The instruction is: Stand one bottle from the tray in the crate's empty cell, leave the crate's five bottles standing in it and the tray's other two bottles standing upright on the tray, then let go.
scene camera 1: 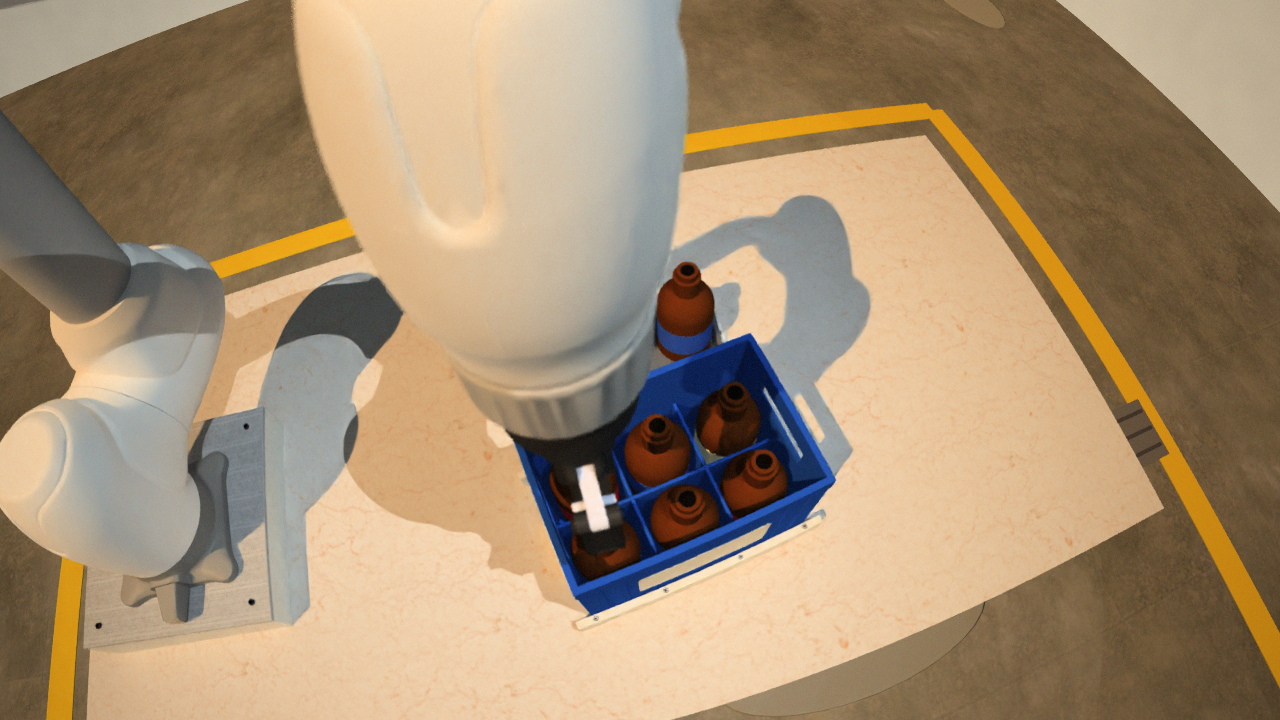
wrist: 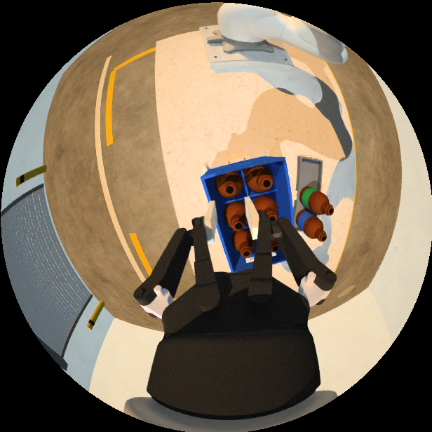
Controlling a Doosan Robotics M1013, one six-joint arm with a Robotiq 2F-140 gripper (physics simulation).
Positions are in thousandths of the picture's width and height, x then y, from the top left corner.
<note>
In view: the gripper (scene camera 1: 465, 699), a blue-banded brown bottle (scene camera 1: 464, 788) and a blue-banded brown bottle (scene camera 1: 514, 626).
The gripper shows as well in the wrist view (wrist: 534, 480).
</note>
